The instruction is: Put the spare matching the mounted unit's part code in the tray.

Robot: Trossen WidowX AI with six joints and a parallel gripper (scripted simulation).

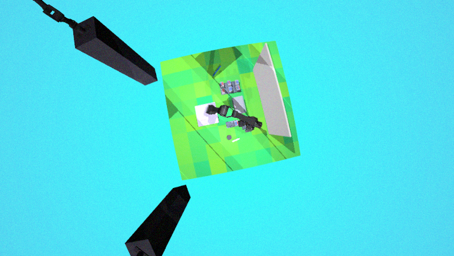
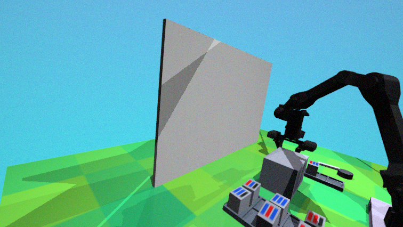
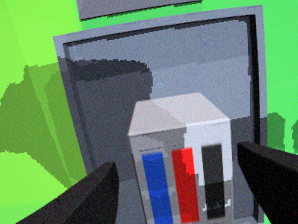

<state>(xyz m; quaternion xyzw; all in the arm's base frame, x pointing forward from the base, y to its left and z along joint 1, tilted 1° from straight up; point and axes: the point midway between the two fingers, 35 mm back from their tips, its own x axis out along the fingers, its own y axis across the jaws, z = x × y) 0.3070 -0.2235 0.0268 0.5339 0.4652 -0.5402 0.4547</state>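
The tray is 20 mm below my gripper tip. Also, from my gripper tip: mounted unit: 190 mm to the left, 30 mm behind, 30 mm above; then grey panel: 220 mm ahead, 200 mm above, 170 mm to the left; then dark disc: 210 mm behind, 90 mm to the right, 20 mm below.
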